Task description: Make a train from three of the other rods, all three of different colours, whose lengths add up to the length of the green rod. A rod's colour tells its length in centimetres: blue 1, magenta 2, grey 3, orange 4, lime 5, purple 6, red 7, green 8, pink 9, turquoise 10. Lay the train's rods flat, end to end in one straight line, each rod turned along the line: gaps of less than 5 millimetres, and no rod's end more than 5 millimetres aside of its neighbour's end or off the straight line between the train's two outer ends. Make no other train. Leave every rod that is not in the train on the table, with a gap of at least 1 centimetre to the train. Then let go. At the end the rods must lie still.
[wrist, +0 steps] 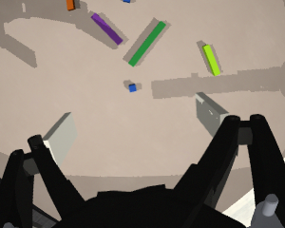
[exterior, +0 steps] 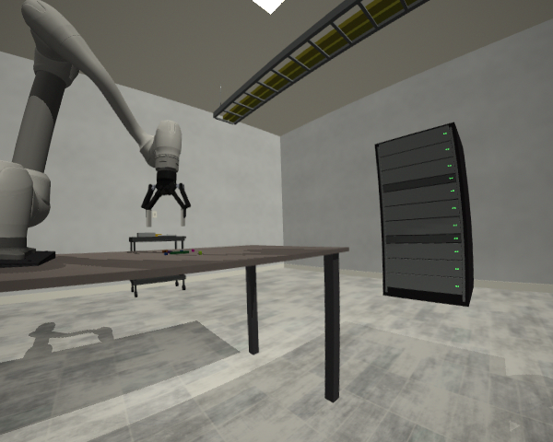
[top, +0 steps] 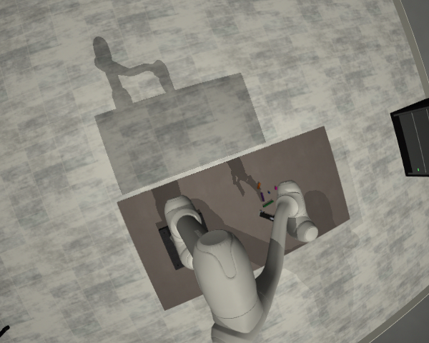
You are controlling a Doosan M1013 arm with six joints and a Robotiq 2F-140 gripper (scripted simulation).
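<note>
The magenta rod lies 16 cm ahead of my hand, 11 cm to the left of it and 12 cm below it. From my hand the other things lie so: lime rod 12 cm ahead, 6 cm to the right, 12 cm below; then purple rod 4 cm ahead, 9 cm to the left, 12 cm below; then green rod 7 cm ahead, 3 cm to the left, 12 cm below.
</note>
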